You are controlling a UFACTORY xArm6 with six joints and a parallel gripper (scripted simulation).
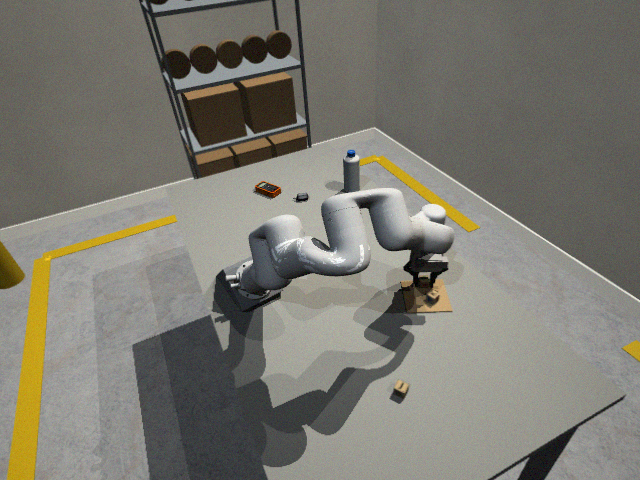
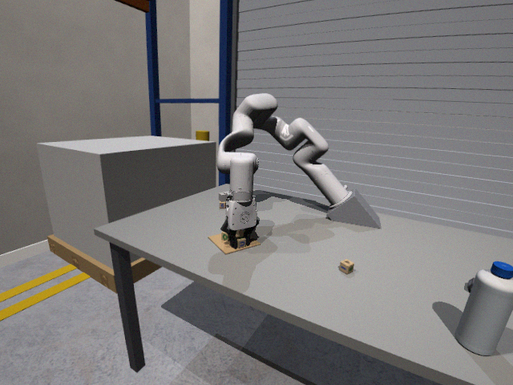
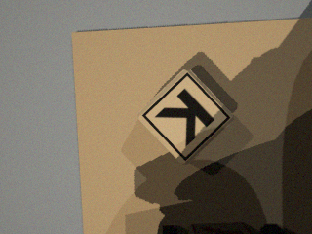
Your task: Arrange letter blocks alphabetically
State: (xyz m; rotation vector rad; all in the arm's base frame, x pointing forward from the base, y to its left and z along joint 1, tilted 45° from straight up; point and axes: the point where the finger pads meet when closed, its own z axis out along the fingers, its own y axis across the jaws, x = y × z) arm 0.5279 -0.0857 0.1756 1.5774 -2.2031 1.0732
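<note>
Now: the mat 40 mm to the right of my hand, 20 mm below it and 20 mm behind it. Round my hand: orange meter: 810 mm to the left, 320 mm behind, 10 mm below; then white bottle: 660 mm to the left, 60 mm above, 30 mm ahead; then dark object: 680 mm to the left, 210 mm behind, 10 mm below.
</note>
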